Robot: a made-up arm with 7 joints.
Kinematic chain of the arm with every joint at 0, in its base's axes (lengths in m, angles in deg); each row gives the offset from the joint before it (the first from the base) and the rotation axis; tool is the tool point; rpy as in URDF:
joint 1: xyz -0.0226 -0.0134 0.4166 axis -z
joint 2: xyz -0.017 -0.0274 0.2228 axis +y
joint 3: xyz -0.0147 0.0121 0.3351 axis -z
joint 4: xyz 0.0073 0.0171 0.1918 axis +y
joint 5: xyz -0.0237 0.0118 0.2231 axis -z
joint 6: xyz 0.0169 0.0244 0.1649 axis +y
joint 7: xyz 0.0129 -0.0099 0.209 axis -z
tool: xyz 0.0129 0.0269 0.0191 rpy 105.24 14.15 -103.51
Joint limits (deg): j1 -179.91..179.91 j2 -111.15..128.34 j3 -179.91..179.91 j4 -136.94..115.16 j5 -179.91..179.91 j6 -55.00..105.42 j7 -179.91..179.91
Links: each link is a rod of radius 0.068 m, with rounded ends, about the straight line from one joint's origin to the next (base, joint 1, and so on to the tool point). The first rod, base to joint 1, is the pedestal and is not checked.
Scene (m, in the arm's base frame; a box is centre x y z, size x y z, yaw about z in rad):
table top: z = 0
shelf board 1: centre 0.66 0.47 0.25 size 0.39 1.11 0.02 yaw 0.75
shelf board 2: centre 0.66 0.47 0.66 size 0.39 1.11 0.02 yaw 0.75
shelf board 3: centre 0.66 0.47 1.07 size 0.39 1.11 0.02 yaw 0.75
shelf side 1: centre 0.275 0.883 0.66 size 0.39 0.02 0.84 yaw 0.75
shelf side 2: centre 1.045 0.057 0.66 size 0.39 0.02 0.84 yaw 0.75
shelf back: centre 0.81 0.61 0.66 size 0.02 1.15 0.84 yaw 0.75
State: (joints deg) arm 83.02 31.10 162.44 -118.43 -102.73 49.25 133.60
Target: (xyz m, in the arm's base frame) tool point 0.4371 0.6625 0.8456
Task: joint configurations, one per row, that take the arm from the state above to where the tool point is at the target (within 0.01 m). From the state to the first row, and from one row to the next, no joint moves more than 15 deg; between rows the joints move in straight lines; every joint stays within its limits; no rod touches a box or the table.
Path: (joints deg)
1: 69.90 30.11 157.15 -114.96 -102.44 41.28 135.89
2: 56.79 29.12 151.87 -111.49 -102.16 33.30 138.18
3: 43.67 28.13 146.58 -108.02 -101.87 25.33 140.47
4: 30.55 27.15 141.30 -104.55 -101.59 17.35 142.77
5: 17.44 26.16 136.01 -101.08 -101.30 9.38 145.06
6: 4.64 32.47 128.39 -93.30 -99.70 12.11 142.48
7: -8.16 38.78 120.78 -85.51 -98.10 14.85 139.90
8: -20.96 45.09 113.16 -77.73 -96.50 17.58 137.32

